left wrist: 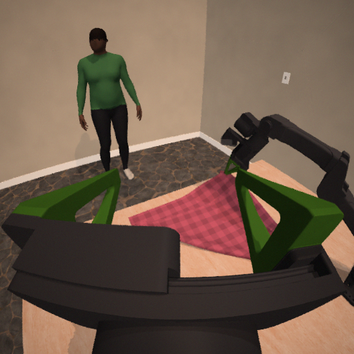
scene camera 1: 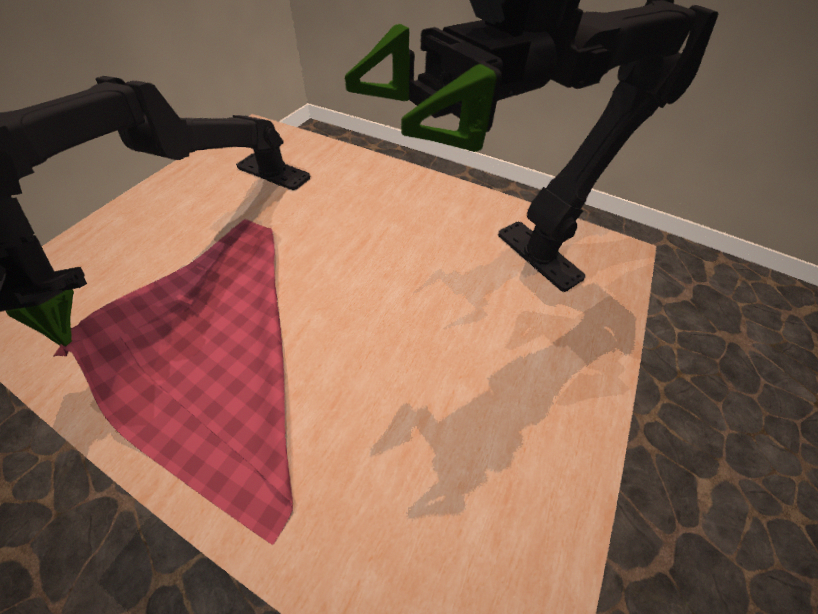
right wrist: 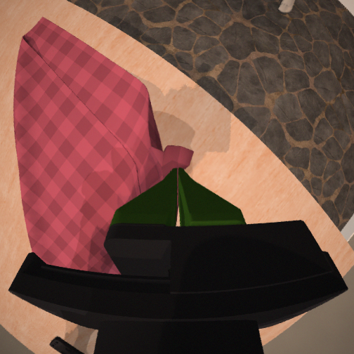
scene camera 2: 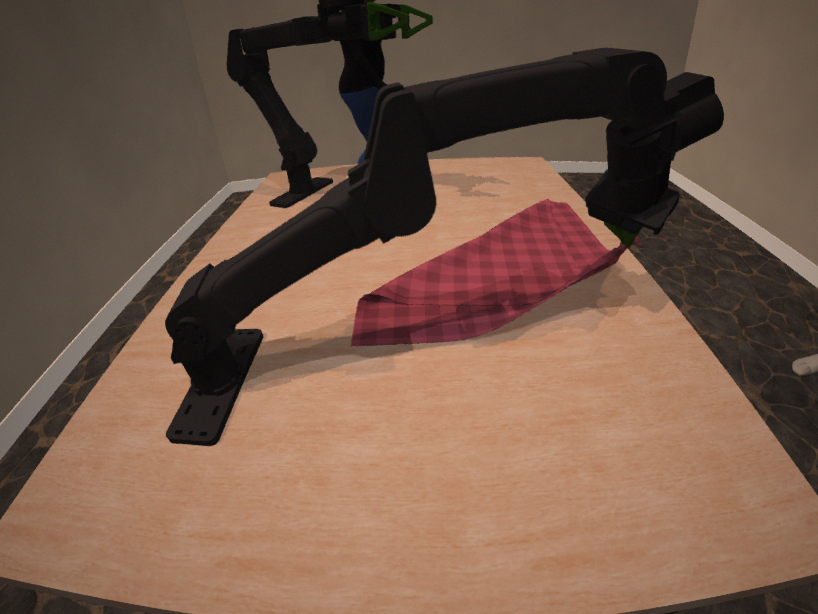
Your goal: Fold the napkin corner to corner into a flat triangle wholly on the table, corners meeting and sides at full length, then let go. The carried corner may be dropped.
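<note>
The red checked napkin [scene camera 1: 198, 343] [scene camera 2: 488, 264] [left wrist: 205, 220] [right wrist: 75, 125] is doubled over, with a layer edge running lengthwise across it and blunt ends at both tips. Most of it rests on the table; its side toward the right gripper rises off the top, with a shadow below. My right gripper [scene camera 1: 66, 342] [scene camera 2: 626, 244] [right wrist: 177, 174] is shut on a bunched napkin corner, a small flap poking out past the fingertips, above the table's edge region. My left gripper [scene camera 1: 375, 102] [scene camera 2: 417, 23] [left wrist: 177, 174] is wide open and empty, high above the table, away from the napkin.
The wooden table [scene camera 1: 422, 297] [scene camera 2: 462, 462] has its edge near the raised corner, with stone floor [right wrist: 260, 90] beyond. The right arm's base [scene camera 2: 214, 403] and left arm's base [scene camera 1: 545, 261] stand on it. A person in a green top [left wrist: 102, 85] stands beyond the table.
</note>
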